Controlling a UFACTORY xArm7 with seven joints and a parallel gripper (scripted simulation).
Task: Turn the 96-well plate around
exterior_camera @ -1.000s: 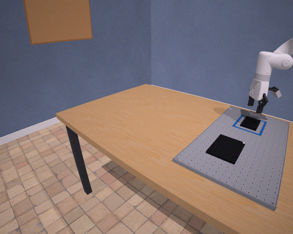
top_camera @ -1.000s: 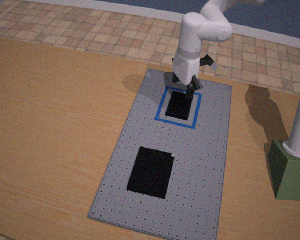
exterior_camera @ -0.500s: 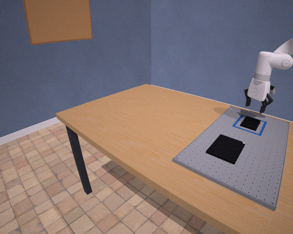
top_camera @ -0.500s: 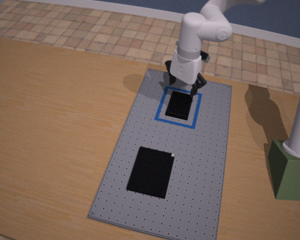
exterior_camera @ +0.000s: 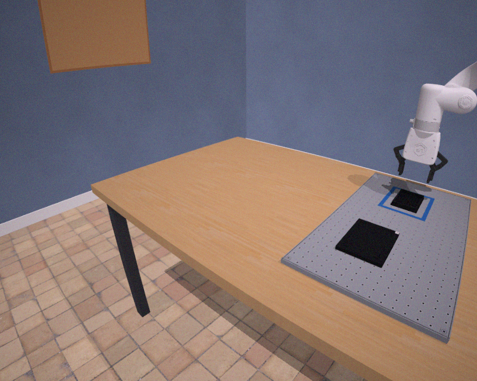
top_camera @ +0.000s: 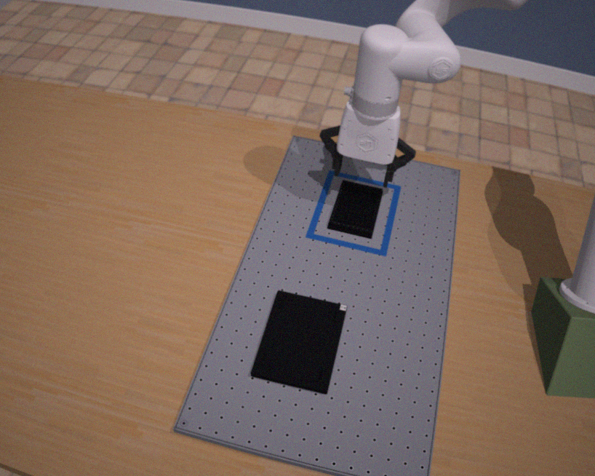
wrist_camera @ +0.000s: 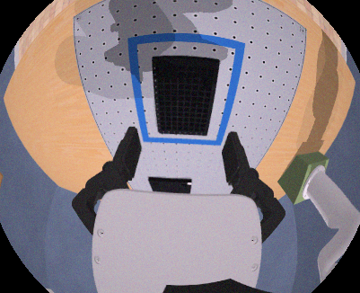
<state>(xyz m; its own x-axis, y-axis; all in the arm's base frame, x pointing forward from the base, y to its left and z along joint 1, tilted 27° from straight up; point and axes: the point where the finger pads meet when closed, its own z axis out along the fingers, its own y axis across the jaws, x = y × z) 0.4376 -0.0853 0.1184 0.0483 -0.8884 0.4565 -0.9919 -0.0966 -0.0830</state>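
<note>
The black 96-well plate is 90 mm below my hand. Also, from my hand: black plate nest N1 (320 mm to the left, 90 mm below, 10 mm ahead); then small white A1 mark (240 mm to the left, 90 mm below, 40 mm behind).
</note>
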